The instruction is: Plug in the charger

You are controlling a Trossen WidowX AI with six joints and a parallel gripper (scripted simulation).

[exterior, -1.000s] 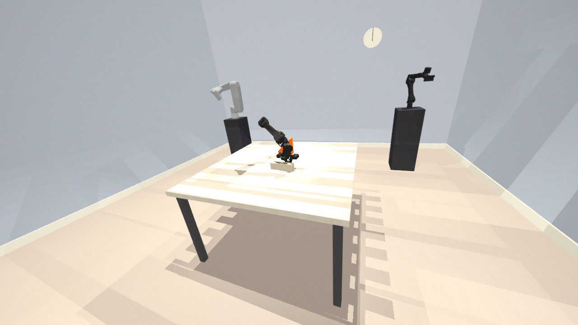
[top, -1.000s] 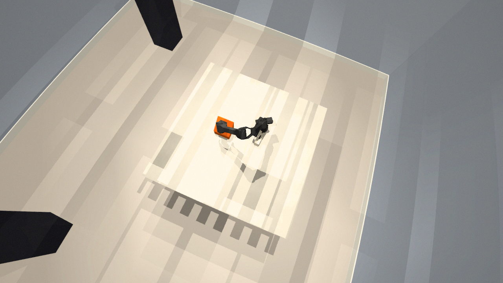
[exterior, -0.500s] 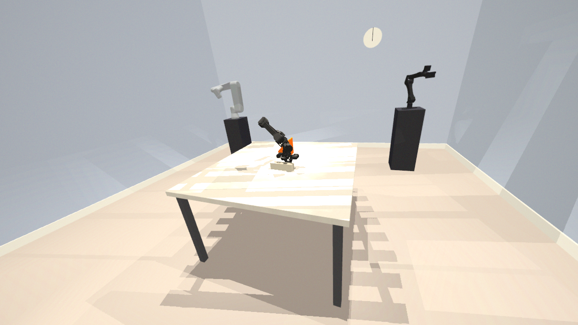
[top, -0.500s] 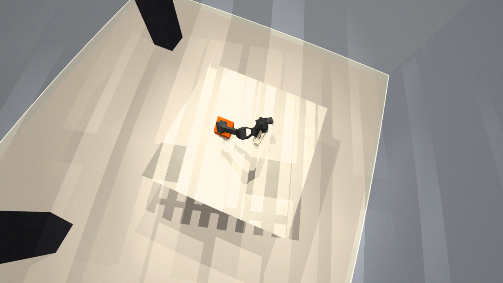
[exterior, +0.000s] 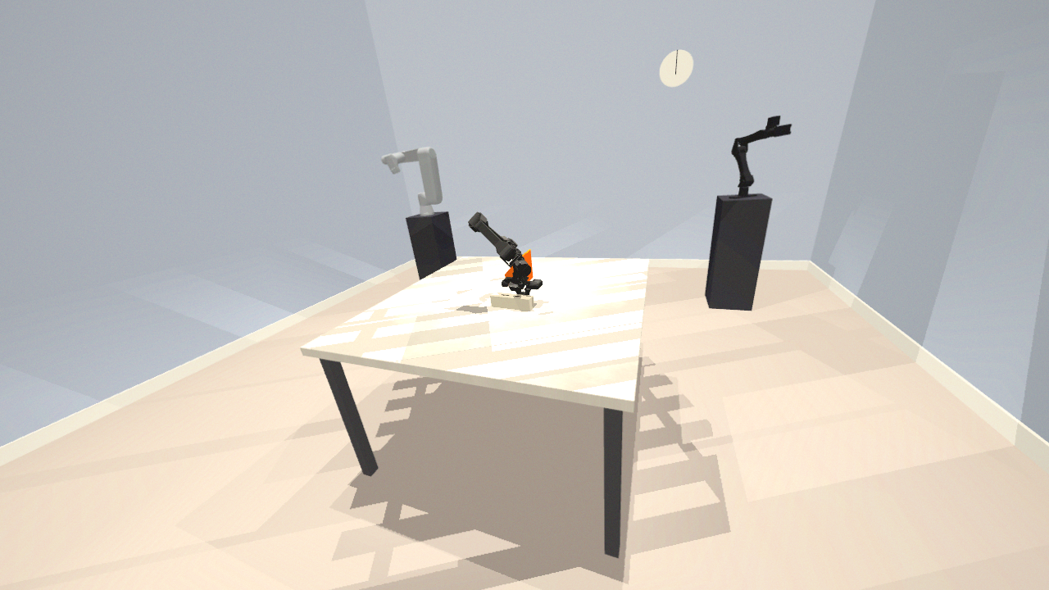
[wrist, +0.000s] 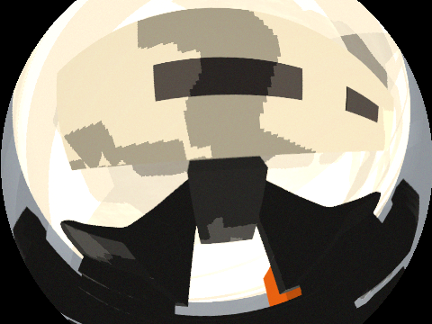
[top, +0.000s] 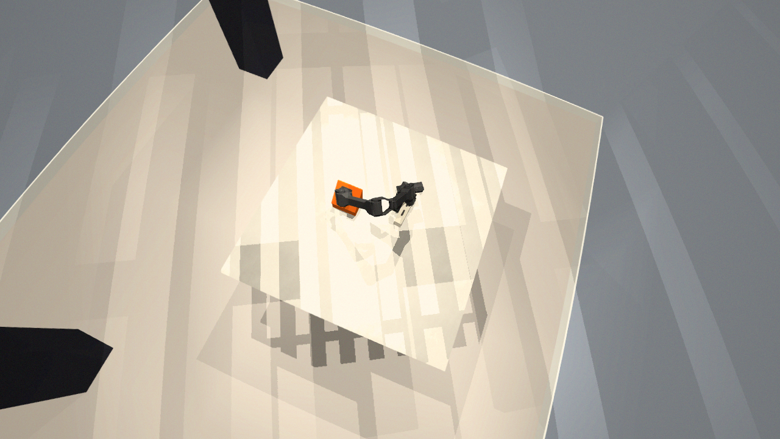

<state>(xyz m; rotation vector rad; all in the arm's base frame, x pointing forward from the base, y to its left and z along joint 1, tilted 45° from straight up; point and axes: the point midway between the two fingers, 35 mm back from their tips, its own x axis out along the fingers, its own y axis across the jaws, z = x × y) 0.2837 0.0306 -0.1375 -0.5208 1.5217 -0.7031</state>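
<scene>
The black two-prong charger lies 20 mm ahead of my gripper tip and 10 mm above it.
</scene>
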